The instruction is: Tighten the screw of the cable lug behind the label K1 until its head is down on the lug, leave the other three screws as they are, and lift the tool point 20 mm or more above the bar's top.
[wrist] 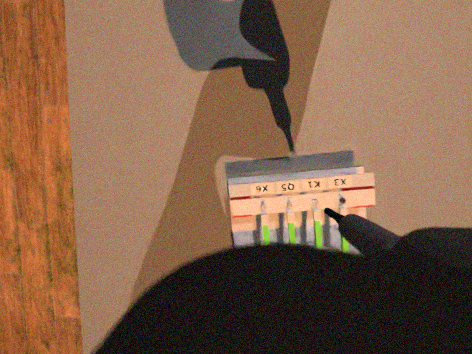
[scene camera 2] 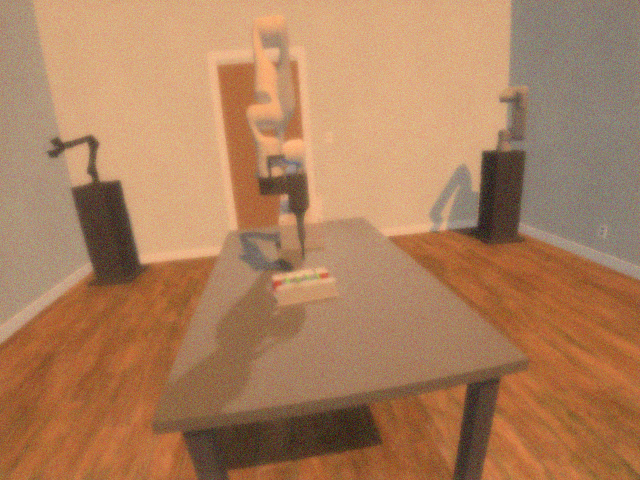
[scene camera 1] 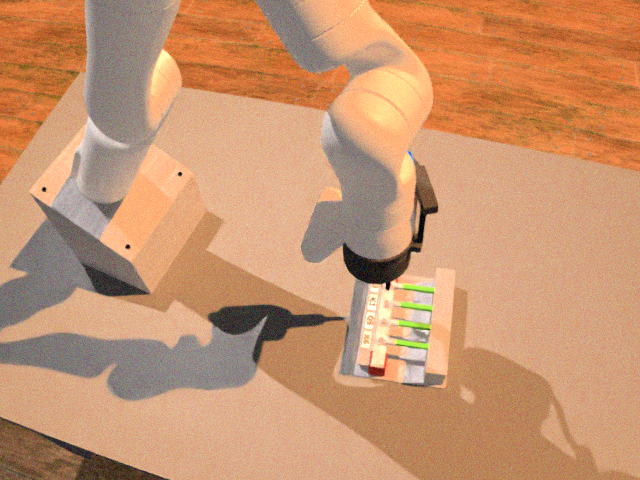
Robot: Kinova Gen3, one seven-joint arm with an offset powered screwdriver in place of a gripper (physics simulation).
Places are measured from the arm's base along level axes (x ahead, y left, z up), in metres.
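Pixels of known places: hand, its tool point: (wrist: 326,210) (scene camera 2: 303,259) (scene camera 1: 387,289); arm's base, origin of its link: (scene camera 1: 104,176).
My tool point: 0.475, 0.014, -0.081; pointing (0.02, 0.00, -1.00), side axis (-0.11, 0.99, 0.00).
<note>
Ahead of a thing's pixels: the offset from my tool point to its top centre, as dx, dy, dz. "spot": to the spot under its first point. Level surfaces: height alone.
My screwdriver tool {-0.001, +0.000, +0.064} (scene camera 1: 388,285) (scene camera 2: 302,256) (wrist: 327,211) is black and has no fingers. In scene camera 2 its tip stands above the bar, with a gap. In the wrist view the tip shows between the K1 and X3 cables. The K1 label {-0.021, -0.005, -0.049} (scene camera 1: 372,302) (wrist: 314,184) is on the pale bar {+0.039, -0.008, -0.041} (wrist: 301,203). The K1 screw {+0.000, +0.000, -0.044} (scene camera 1: 386,304) (wrist: 315,201) is a small pale spot, too small to tell whether its head touches the lug. The Q5 screw {+0.007, -0.031, -0.042} (wrist: 289,203) and X6 screw {+0.014, -0.063, -0.042} (wrist: 263,205) look pale; the X3 screw {-0.006, +0.031, -0.041} (wrist: 342,200) shows dark.
Green cables {spot: +0.052, -0.022, -0.042} (scene camera 1: 413,324) (wrist: 318,234) run from the lugs to a raised pale wall (scene camera 1: 440,330) (scene camera 2: 306,295). A red-sided block {spot: +0.022, -0.099, -0.049} (scene camera 1: 377,364) stands at the bar's X6 end. The arm's base (scene camera 1: 155,206) stands on the table {dz -0.091} (scene camera 1: 542,248) (scene camera 2: 392,335).
</note>
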